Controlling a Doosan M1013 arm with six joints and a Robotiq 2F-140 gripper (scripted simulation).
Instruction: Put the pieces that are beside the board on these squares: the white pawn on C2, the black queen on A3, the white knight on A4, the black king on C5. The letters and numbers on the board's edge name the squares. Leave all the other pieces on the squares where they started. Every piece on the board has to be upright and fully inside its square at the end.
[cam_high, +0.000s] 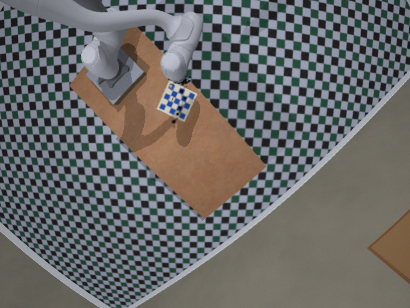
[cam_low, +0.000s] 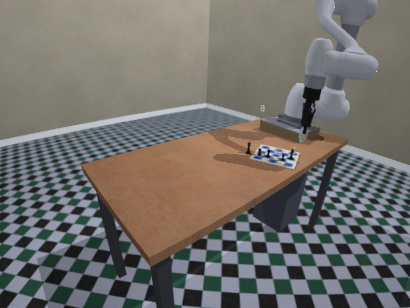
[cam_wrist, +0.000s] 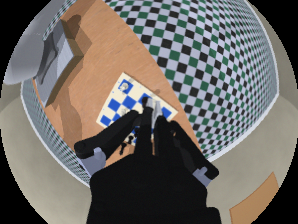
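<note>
Now: hand 4 cm short of the blue-and-white chessboard, 10 cm to the left of it and 15 cm above it. From my hand the other things lie so: black chess piece (13 cm ahead, 22 cm to the right, 12 cm below); then small white piece (1 cm ahead, 12 cm to the right, 13 cm below); then white knight (3 cm below).
</note>
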